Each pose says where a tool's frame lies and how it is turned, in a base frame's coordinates. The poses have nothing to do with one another.
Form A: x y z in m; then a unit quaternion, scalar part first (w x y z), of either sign.
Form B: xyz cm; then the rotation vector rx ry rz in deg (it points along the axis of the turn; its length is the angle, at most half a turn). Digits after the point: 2 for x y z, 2 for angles.
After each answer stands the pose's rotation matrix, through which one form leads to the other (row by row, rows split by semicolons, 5 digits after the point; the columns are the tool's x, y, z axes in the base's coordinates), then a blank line. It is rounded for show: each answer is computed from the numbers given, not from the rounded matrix.
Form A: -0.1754, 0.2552, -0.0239, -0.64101, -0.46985, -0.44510, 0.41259
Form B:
-17.54, 25.52, -2.39, 61.38, 58.15, -53.90
0.26331 0.94721 0.18292; -0.11069 0.21802 -0.96965; -0.95834 0.23507 0.16225

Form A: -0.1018, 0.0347, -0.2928, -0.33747, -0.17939, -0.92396, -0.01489
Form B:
-10.18, 3.47, -29.28, 26.79, 137.96, 2.22
-0.70786 0.32145 0.62897; 0.34155 0.93519 -0.09356; -0.61828 0.14859 -0.77178

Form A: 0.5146, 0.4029, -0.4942, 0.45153, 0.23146, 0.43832, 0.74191
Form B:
51.46, 40.29, -49.42, 32.77, 62.05, 105.03
-0.48510 -0.46708 0.73927; 0.87289 -0.20800 0.44136; -0.05238 0.85940 0.50861

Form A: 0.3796, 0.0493, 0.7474, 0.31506, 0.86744, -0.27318, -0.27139
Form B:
37.96, 4.93, 74.74, 130.95, -41.24, -40.97
0.70344 -0.30293 -0.64297; -0.64495 -0.65222 -0.39832; -0.29869 0.69487 -0.65417

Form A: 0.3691, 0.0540, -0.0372, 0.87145, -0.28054, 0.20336, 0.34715
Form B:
36.91, 5.40, -3.72, -33.60, 24.36, 41.58
0.67626 -0.71915 0.15966; 0.49095 0.60157 0.63015; -0.54922 -0.34776 0.75988

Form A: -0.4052, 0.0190, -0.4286, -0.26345, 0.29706, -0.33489, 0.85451
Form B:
-40.52, 1.90, -42.86, -46.02, 51.88, -132.38
-0.68470 0.25128 0.68414; -0.64921 -0.63688 -0.41582; 0.33123 -0.72886 0.59920

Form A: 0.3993, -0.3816, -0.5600, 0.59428, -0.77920, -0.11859, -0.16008
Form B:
39.93, -38.16, -56.00, -103.74, -15.79, -21.31
0.92062 0.37507 0.10852; -0.00545 -0.26554 0.96408; 0.39042 -0.88815 -0.24242

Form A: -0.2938, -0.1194, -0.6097, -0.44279, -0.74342, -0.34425, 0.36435
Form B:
-29.38, -11.94, -60.97, 105.66, 48.93, -51.78
0.49748 0.83451 -0.23687; 0.18918 -0.37085 -0.90922; -0.84660 0.40750 -0.34237

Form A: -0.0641, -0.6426, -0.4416, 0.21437, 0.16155, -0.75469, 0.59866
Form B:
-6.41, -64.26, -44.16, 25.68, -119.95, 95.15
-0.85589 -0.50051 -0.13014; 0.01283 0.23102 -0.97286; 0.51699 -0.83434 -0.19131

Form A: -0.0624, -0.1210, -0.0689, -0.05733, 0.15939, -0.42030, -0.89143
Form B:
-6.24, -12.10, -6.89, -27.69, 73.01, 154.85
-0.94262 -0.23620 -0.23598; -0.03177 -0.64012 0.76762; -0.33236 0.73107 0.59588

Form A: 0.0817, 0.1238, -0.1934, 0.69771, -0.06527, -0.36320, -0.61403
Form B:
8.17, 12.38, -19.34, -8.34, -46.40, -78.44
-0.01789 0.90424 -0.42666; -0.80941 0.23742 0.53711; 0.58697 0.35495 0.72765

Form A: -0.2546, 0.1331, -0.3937, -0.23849, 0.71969, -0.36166, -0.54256
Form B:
-25.46, 13.31, -39.37, -112.94, 56.76, 85.15
0.14966 -0.77936 -0.60845; -0.26178 -0.62465 0.73572; -0.95345 0.04917 -0.29750

